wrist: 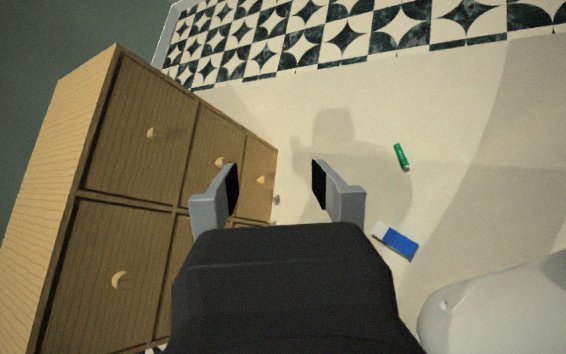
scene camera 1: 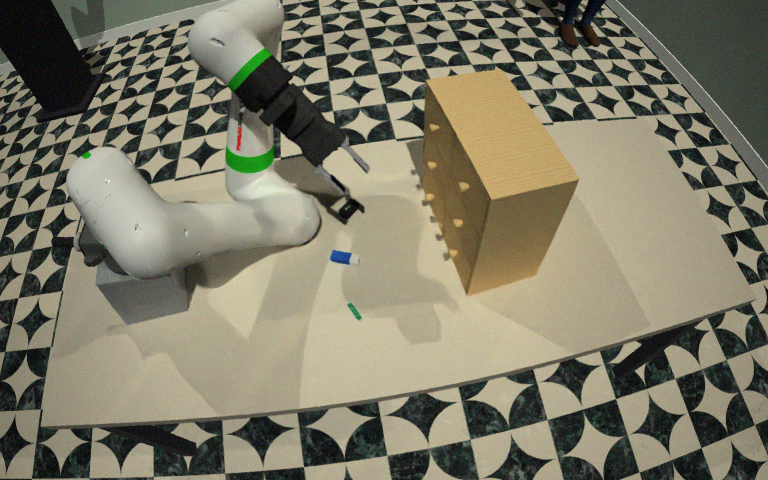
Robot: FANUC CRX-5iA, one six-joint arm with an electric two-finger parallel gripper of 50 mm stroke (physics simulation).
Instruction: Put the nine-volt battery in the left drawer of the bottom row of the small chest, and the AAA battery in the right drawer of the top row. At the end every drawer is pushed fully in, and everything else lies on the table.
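Frame: origin at the arm's base, x left, y ahead, z down, level; millimetres.
Seen in the pictures: gripper, fingertip midpoint: (wrist: 275,176) (scene camera 1: 355,180).
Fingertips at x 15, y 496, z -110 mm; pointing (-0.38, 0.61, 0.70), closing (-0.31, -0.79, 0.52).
A point is followed by its place in that frame.
The small wooden chest (scene camera 1: 526,141) {y 803, x 36, z -159 mm} (wrist: 55,165) {y 742, x 54, z -159 mm} has two columns of three drawers, all looking shut. The green AAA battery (scene camera 1: 353,311) {y 460, x -104, z 168 mm} (wrist: 401,156) {y 460, x -98, z 167 mm} lies on the table. A small black block (scene camera 1: 349,209) {y 463, x 160, z 160 mm}, which looks like the nine-volt battery, lies on the table, close to a fingertip in the scene view; its details are hard to make out, and it does not show in the wrist view. My gripper (scene camera 1: 356,181) {y 496, x 15, z -110 mm} (wrist: 275,176) {y 496, x 15, z -110 mm} is open and empty, above the table on the drawer side of the chest.
A blue and white block (scene camera 1: 344,257) {y 447, x 30, z 164 mm} (wrist: 399,241) {y 439, x 34, z 165 mm}, like an eraser, lies on the table (scene camera 1: 243,367) {y 217, x -215, z 178 mm} between the black block and the AAA battery. Round knobs stick out from the drawer fronts. The arm's white elbow section (scene camera 1: 226,226) {y 258, x -42, z -88 mm} hangs over the robot's side of the table.
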